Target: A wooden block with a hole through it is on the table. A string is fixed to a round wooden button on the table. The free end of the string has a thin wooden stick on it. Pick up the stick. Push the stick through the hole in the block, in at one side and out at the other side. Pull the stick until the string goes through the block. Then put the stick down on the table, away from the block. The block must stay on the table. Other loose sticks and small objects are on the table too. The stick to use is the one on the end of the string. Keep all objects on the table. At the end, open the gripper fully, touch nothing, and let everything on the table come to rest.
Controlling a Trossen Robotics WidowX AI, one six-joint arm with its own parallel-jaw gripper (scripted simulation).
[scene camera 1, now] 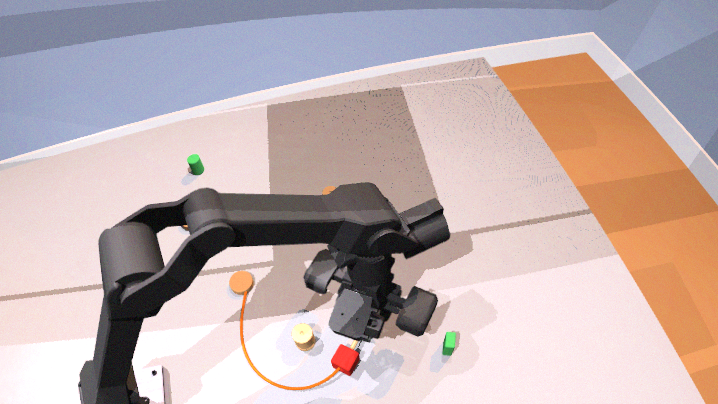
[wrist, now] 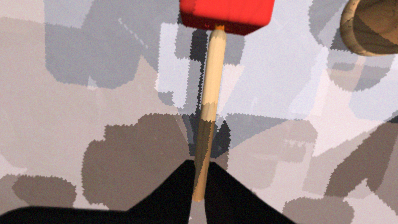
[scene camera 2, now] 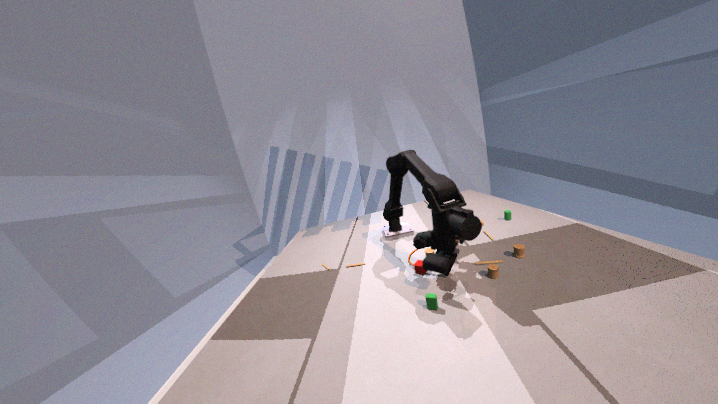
Labels:
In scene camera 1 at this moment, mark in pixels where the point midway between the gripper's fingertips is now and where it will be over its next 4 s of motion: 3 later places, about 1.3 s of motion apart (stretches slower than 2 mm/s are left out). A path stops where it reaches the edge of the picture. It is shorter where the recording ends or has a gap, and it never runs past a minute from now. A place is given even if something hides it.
My gripper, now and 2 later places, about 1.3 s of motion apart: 370, 316; 386, 295; 389, 270

